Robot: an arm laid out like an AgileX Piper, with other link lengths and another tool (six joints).
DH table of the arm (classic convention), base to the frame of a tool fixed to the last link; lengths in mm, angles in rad. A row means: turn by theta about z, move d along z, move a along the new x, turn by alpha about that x. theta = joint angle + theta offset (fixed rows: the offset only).
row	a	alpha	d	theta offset
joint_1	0	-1.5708	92.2	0
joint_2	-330.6	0	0	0.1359
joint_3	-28.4	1.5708	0	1.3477
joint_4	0	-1.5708	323.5	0
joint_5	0	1.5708	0	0
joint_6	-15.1	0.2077	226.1	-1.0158
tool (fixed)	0	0	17.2	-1.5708
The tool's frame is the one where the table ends.
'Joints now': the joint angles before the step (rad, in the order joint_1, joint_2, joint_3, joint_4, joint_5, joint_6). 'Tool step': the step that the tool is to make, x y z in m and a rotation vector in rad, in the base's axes. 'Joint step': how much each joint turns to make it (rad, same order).
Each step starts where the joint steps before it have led.
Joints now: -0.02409, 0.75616, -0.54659, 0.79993, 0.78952, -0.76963
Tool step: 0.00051, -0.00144, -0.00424, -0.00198, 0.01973, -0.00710
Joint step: 0.00000, 0.00879, -0.00060, -0.01473, 0.00282, 0.01876
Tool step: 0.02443, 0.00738, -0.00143, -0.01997, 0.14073, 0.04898
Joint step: 0.02575, 0.18743, -0.15011, -0.07500, 0.08917, 0.07489
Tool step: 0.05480, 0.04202, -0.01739, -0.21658, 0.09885, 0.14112
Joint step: 0.24031, 0.31601, -0.27730, -0.31243, 0.00248, 0.20591
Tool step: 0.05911, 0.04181, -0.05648, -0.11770, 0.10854, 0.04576
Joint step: 0.10793, 0.32455, -0.21222, -0.13178, -0.00181, 0.10977
